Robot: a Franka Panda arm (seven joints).
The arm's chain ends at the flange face. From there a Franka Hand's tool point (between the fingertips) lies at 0.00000 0.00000 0.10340 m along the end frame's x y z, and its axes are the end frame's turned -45 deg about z.
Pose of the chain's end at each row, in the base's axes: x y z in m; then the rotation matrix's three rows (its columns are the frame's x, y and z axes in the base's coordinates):
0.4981, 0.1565, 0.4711; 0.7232, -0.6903, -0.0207; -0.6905, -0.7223, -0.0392; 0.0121, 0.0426, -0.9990
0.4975, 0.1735, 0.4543; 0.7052, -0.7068, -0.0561; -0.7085, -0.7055, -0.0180; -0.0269, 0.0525, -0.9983
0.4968, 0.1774, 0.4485; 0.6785, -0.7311, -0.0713; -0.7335, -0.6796, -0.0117; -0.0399, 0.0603, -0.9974
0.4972, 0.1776, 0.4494; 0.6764, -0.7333, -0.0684; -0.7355, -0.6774, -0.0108; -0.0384, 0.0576, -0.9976
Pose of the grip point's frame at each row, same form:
0.4960, 0.1524, 0.3678; 0.9995, 0.0233, -0.0207; 0.0225, -0.9990, -0.0392; -0.0216, 0.0387, -0.9990
0.4917, 0.1716, 0.3511; 0.9984, -0.0011, -0.0561; -0.0021, -0.9998, -0.0180; -0.0561, 0.0181, -0.9983
0.4894, 0.1762, 0.3454; 0.9967, -0.0372, -0.0713; -0.0381, -0.9992, -0.0117; -0.0709, 0.0144, -0.9974
0.4901, 0.1765, 0.3462; 0.9968, -0.0402, -0.0684; -0.0411, -0.9991, -0.0108; -0.0679, 0.0136, -0.9976

